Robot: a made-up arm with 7 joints.
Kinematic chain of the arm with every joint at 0, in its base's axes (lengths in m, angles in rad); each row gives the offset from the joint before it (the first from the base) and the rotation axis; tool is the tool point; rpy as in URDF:
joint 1: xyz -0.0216 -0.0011 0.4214 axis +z
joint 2: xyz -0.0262 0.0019 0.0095 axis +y
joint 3: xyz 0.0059 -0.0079 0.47 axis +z
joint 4: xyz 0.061 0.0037 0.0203 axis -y
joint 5: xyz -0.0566 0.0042 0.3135 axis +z
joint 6: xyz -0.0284 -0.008 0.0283 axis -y
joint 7: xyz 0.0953 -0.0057 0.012 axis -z
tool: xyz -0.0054 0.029 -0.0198 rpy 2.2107 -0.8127 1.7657
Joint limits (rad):
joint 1: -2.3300..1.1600
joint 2: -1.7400..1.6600
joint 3: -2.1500..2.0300
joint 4: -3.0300..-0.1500
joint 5: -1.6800..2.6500
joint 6: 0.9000..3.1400
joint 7: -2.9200..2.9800
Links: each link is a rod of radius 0.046 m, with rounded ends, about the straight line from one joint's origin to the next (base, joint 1, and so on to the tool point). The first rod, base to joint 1, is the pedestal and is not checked.
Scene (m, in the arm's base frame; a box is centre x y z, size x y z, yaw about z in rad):
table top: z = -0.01
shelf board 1: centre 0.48 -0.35 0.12 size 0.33 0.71 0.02 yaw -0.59
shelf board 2: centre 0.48 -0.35 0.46 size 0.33 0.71 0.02 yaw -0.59
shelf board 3: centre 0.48 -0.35 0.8 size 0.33 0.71 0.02 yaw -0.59
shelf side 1: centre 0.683 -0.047 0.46 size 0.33 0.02 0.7 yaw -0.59
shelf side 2: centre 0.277 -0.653 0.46 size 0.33 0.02 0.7 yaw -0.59
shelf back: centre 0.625 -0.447 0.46 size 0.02 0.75 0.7 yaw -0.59
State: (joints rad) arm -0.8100 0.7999 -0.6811 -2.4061 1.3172 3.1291 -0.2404
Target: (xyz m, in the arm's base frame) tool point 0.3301 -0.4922 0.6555
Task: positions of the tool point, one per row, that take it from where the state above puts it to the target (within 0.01 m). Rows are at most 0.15 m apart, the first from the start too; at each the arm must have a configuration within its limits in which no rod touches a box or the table.
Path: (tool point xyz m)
1: 0.0441 -0.4333 0.5395
2: 0.0781 -0.3857 0.6019
3: 0.0907 -0.3319 0.6555
4: 0.1681 -0.3953 0.6663
5: 0.2484 -0.4494 0.6667
6: 0.3301 -0.4922 0.6555

